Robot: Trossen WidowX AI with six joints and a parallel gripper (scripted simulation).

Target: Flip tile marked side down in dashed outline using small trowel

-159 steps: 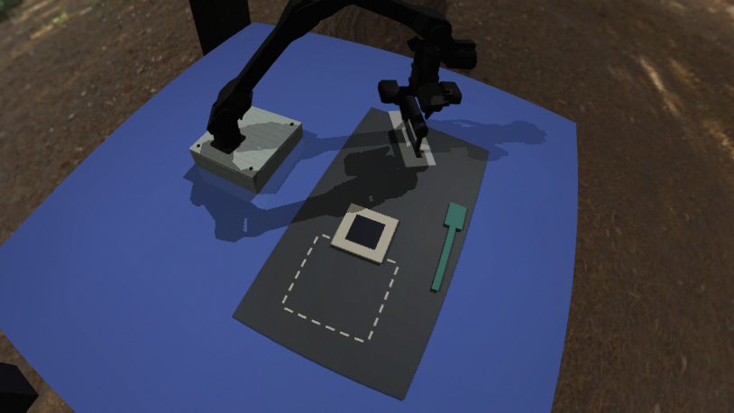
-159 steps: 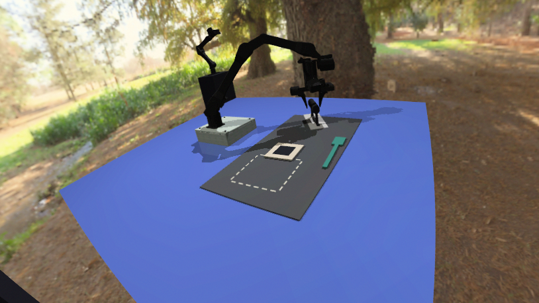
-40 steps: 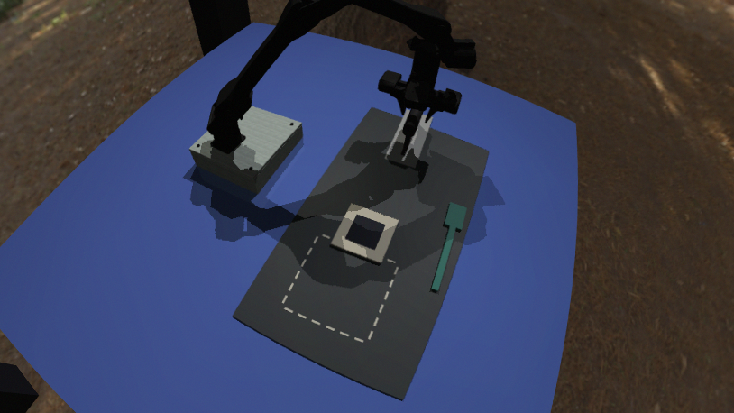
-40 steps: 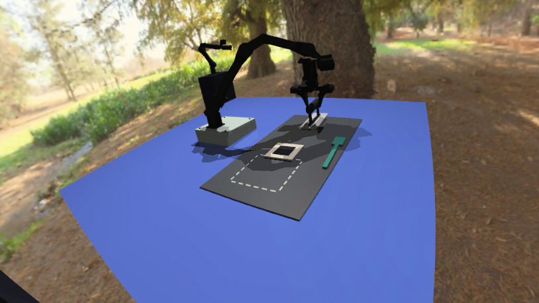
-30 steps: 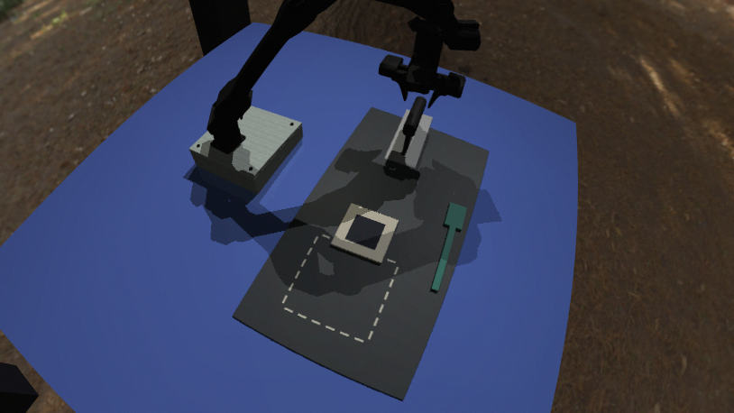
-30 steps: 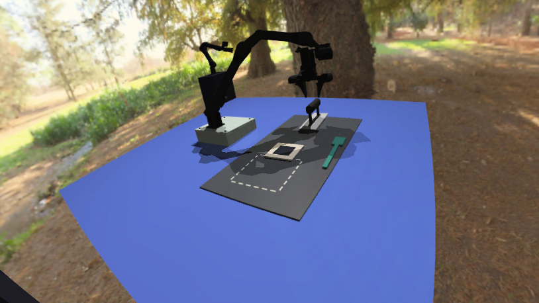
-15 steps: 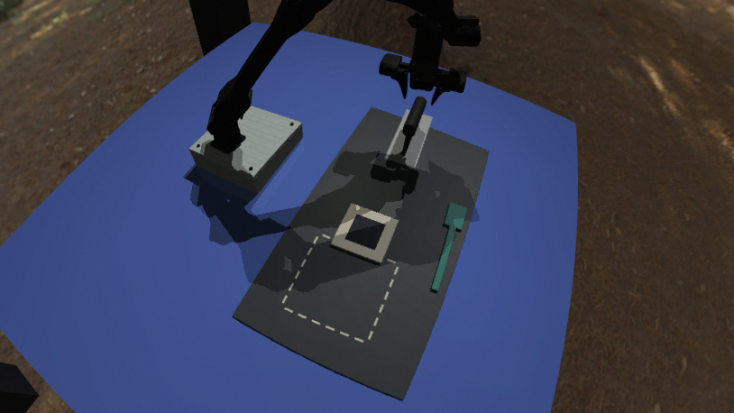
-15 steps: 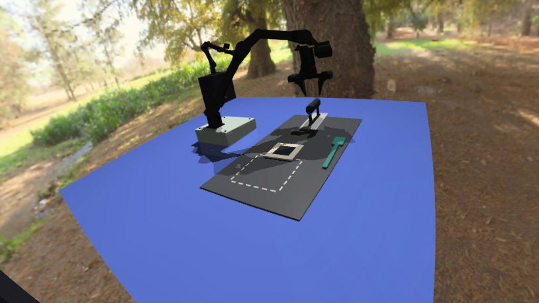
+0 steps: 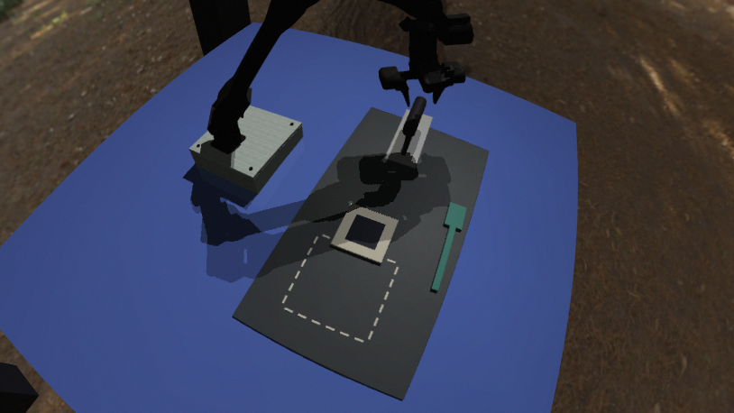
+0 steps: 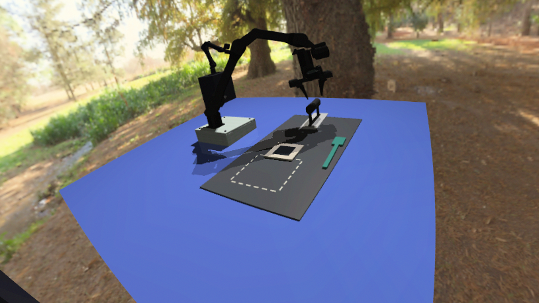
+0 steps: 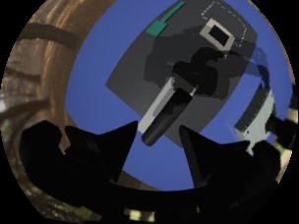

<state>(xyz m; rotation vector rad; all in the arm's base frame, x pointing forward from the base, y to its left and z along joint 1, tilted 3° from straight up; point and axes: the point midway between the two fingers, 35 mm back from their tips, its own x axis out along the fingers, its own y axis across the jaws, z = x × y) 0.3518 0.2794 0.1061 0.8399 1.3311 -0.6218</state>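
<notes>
The dark mat lies 26 cm to the right of my gripper tip, 13 cm below it and 4 cm ahead of it. From my gripper tip the other things lie so: green trowel: 23 cm to the right, 18 cm ahead, 10 cm below; then tile: 31 cm to the right, 10 cm below, 2 cm ahead.
</notes>
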